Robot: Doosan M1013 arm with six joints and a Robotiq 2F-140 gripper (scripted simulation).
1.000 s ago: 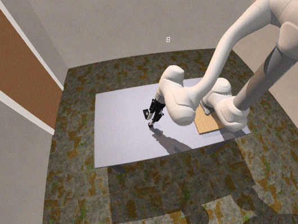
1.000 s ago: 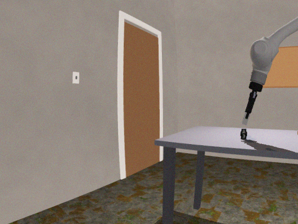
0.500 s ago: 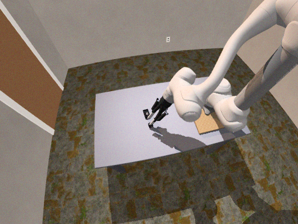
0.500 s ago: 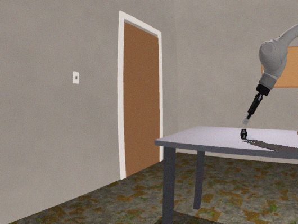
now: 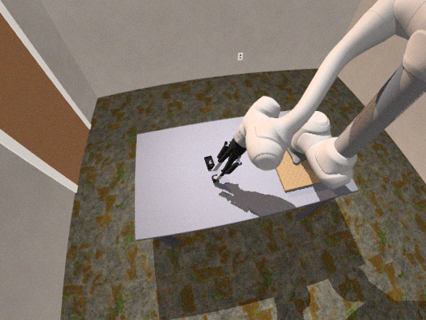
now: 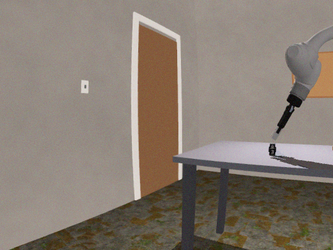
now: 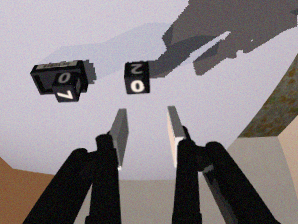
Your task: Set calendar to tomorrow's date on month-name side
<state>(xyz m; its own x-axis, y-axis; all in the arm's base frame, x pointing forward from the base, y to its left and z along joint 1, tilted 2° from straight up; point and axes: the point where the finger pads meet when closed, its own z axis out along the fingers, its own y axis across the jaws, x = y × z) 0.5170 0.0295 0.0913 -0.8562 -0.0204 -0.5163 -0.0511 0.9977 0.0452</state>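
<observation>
Now: the dark cube 2 cm ahead of my hand, 1 cm to the right of it and 9 cm below it.
</observation>
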